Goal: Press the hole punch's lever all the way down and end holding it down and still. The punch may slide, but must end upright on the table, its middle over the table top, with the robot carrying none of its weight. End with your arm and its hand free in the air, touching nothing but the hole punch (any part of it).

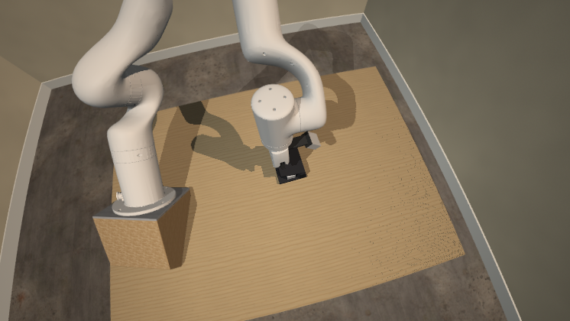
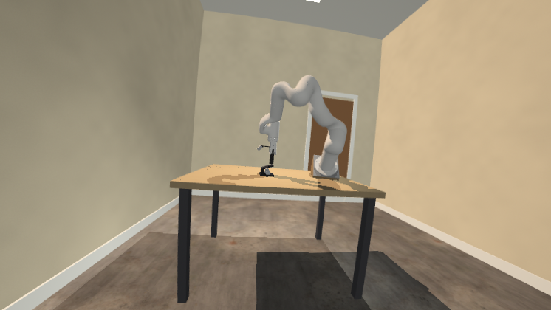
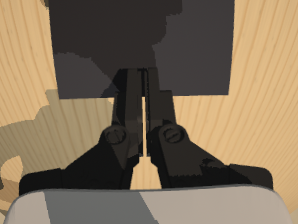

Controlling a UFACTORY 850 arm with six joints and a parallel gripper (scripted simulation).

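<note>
The black hole punch is 7 cm below my hand and 4 cm ahead of it.
</note>
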